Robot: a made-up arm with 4 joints. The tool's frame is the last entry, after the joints.
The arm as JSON. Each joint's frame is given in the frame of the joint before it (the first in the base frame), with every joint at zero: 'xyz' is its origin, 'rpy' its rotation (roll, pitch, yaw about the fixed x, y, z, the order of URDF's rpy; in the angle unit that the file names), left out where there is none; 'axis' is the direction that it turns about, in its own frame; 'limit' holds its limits. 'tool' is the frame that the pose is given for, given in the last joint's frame.
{
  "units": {
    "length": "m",
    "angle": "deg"
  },
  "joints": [
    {
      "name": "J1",
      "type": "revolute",
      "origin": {
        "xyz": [
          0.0,
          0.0,
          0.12
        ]
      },
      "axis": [
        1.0,
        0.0,
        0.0
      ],
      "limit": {
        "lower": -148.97,
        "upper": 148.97
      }
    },
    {
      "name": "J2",
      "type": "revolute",
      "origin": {
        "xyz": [
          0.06,
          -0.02,
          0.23
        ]
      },
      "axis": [
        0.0,
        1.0,
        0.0
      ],
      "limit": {
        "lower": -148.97,
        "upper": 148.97
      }
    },
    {
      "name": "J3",
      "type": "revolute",
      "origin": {
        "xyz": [
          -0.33,
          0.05,
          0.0
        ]
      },
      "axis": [
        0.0,
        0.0,
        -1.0
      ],
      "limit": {
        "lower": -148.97,
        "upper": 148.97
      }
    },
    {
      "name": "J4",
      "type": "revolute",
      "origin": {
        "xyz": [
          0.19,
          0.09,
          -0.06
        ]
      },
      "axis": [
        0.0,
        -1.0,
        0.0
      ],
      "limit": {
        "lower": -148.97,
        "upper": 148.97
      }
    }
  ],
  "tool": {
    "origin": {
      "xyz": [
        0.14,
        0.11,
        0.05
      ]
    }
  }
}
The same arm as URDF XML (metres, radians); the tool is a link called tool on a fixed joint. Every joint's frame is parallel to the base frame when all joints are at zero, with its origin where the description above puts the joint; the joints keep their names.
<robot name="arm">
  <link name="base_link"/>
  <link name="link1"/>
  <link name="link2"/>
  <link name="link3"/>
  <link name="link4"/>
  <link name="tool"/>
  <joint name="J1" type="revolute">
    <parent link="base_link"/>
    <child link="link1"/>
    <origin xyz="0 0 0.12"/>
    <axis xyz="1 0 0"/>
    <limit lower="-2.6" upper="2.6"/>
  </joint>
  <joint name="J2" type="revolute">
    <parent link="link1"/>
    <child link="link2"/>
    <origin xyz="0.06 -0.02 0.23"/>
    <axis xyz="0 1 0"/>
    <limit lower="-2.6" upper="2.6"/>
  </joint>
  <joint name="J3" type="revolute">
    <parent link="link2"/>
    <child link="link3"/>
    <origin xyz="-0.33 0.05 0"/>
    <axis xyz="0 0 -1"/>
    <limit lower="-2.6" upper="2.6"/>
  </joint>
  <joint name="J4" type="revolute">
    <parent link="link3"/>
    <child link="link4"/>
    <origin xyz="0.19 0.09 -0.06"/>
    <axis xyz="0 -1 0"/>
    <limit lower="-2.6" upper="2.6"/>
  </joint>
  <joint name="tool_joint" type="fixed">
    <parent link="link4"/>
    <child link="tool"/>
    <origin xyz="0.14 0.11 0.05"/>
  </joint>
</robot>

